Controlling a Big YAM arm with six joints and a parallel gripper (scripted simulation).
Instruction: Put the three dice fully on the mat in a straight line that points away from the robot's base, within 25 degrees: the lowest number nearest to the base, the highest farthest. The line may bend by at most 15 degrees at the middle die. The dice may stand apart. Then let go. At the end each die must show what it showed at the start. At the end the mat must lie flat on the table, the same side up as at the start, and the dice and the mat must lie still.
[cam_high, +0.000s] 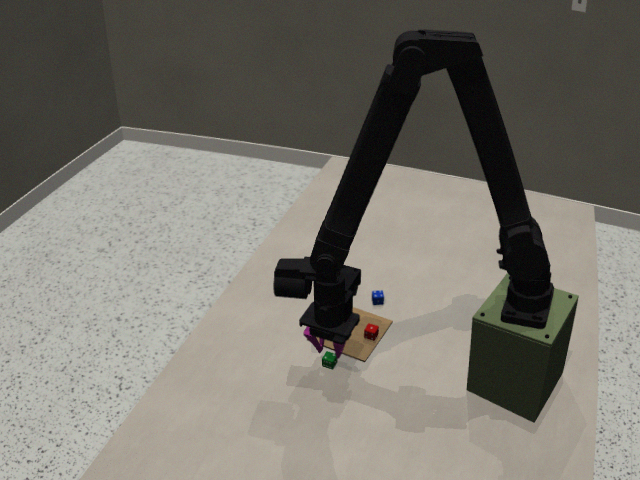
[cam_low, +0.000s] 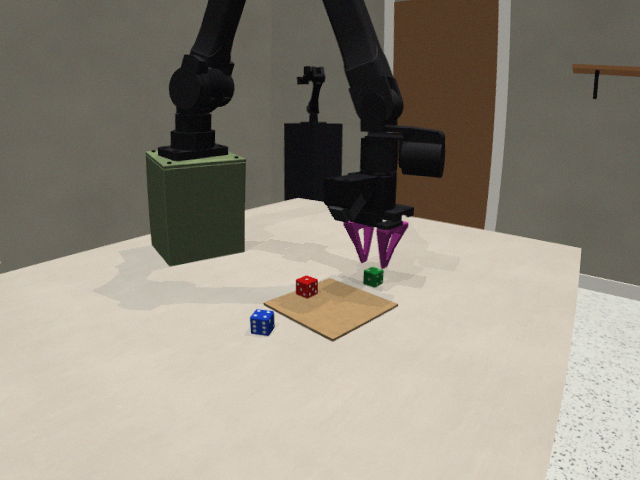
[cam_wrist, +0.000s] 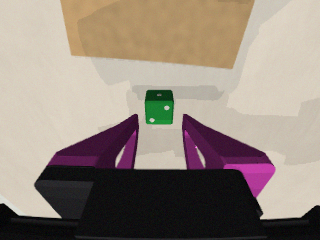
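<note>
My hand is 30 mm above the green die. From my hand the other things lie so: blue die (230 mm to the right, 30 mm below, 10 mm behind); tan mat (110 mm to the right, 40 mm below); red die (110 mm to the right, 40 mm behind, 30 mm below).
</note>
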